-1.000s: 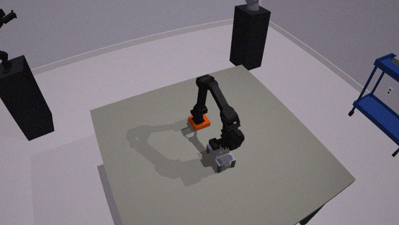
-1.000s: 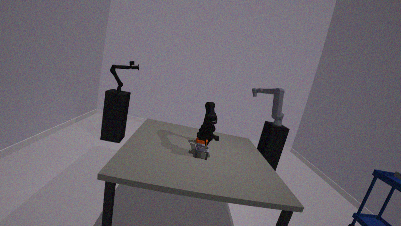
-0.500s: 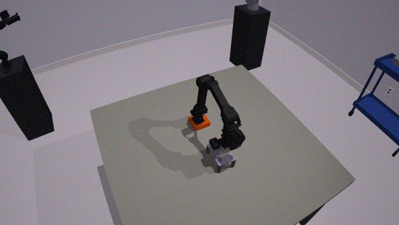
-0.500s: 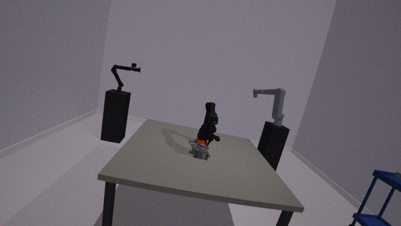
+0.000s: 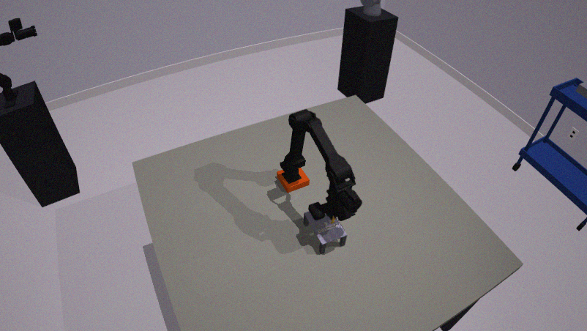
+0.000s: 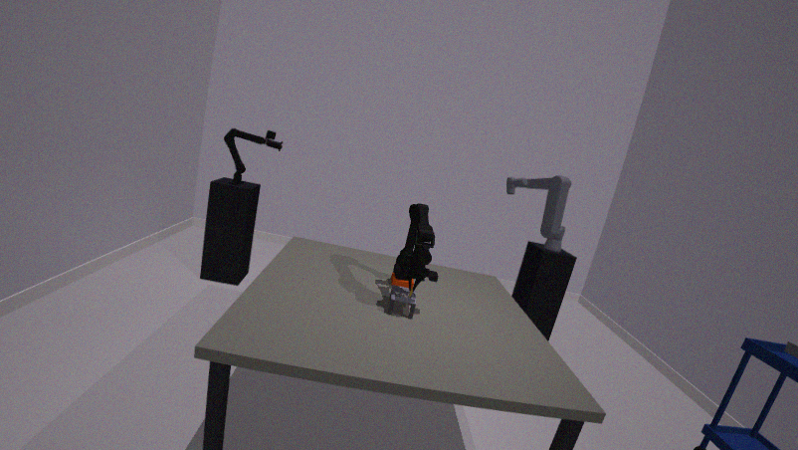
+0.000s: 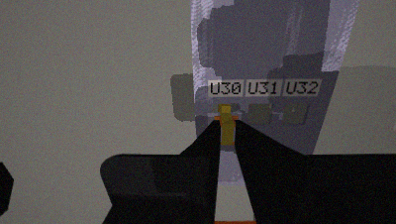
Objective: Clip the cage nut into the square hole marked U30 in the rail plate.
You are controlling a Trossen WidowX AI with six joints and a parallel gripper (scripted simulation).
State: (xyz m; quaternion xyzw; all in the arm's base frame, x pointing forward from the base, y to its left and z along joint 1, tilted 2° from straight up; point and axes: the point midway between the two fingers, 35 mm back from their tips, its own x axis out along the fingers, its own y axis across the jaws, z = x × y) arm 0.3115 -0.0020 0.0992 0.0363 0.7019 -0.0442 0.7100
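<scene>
The cage nut is 10 mm below my gripper tip.
</scene>
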